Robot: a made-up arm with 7 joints. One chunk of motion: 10 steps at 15 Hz.
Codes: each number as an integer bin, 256 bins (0 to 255) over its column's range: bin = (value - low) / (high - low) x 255, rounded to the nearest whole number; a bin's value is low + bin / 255 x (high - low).
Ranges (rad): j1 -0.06..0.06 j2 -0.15..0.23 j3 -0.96..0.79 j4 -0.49..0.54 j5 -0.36..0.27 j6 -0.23..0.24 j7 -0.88..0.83
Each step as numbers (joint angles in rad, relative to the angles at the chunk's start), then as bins.
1 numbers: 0.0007 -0.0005 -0.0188 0.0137 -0.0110 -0.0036 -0.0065
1 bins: 129 100 137 125 141 123 130
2 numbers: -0.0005 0.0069 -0.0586 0.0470 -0.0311 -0.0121 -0.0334
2 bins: 126 105 131 133 133 118 126
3 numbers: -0.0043 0.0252 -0.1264 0.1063 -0.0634 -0.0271 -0.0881
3 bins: 118 118 121 148 120 110 118
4 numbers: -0.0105 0.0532 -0.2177 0.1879 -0.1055 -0.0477 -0.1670
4 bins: 105 136 108 168 103 99 106
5 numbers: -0.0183 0.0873 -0.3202 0.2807 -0.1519 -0.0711 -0.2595
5 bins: 89 159 93 191 84 86 93
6 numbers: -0.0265 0.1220 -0.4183 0.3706 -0.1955 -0.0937 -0.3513
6 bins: 71 183 79 213 67 74 79
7 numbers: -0.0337 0.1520 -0.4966 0.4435 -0.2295 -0.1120 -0.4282
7 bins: 56 203 68 231 53 64 67
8 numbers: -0.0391 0.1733 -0.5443 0.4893 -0.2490 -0.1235 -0.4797
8 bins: 44 217 61 242 45 58 60
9 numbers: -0.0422 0.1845 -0.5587 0.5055 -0.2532 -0.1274 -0.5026
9 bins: 38 224 58 246 43 56 56
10 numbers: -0.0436 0.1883 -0.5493 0.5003 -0.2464 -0.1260 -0.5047
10 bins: 35 227 60 245 46 56 56
